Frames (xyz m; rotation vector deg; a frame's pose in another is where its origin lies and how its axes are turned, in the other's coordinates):
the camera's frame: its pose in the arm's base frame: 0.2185 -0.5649 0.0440 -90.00 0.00 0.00
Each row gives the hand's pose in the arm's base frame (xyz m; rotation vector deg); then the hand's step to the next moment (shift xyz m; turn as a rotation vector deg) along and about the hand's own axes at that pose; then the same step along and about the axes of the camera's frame.
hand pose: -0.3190 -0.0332 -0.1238 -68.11 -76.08 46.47
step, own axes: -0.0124 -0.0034 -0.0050 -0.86 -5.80 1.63
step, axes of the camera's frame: 0.0026 -0.0004 -0.0135 -2.77 -5.03 -2.02
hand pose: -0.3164 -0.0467 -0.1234 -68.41 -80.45 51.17
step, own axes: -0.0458 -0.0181 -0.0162 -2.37 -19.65 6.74
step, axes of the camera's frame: 0.0107 -0.0093 -0.0499 -10.54 -16.96 -6.20
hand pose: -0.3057 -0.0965 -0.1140 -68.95 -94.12 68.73
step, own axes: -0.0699 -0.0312 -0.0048 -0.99 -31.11 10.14
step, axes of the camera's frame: 0.0154 -0.0281 -0.0697 -16.94 -27.12 -7.03
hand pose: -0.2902 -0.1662 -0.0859 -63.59 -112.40 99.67
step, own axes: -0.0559 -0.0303 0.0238 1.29 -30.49 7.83
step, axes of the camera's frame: 0.0105 -0.0379 -0.0554 -16.69 -26.45 -3.81
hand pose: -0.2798 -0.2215 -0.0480 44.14 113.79 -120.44
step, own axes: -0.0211 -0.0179 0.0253 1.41 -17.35 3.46
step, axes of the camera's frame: 0.0035 -0.0254 -0.0274 -9.81 -14.75 -1.05
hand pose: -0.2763 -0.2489 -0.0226 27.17 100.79 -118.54
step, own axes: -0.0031 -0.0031 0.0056 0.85 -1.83 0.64
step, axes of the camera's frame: 0.0011 -0.0051 -0.0049 -1.65 -1.26 -0.43
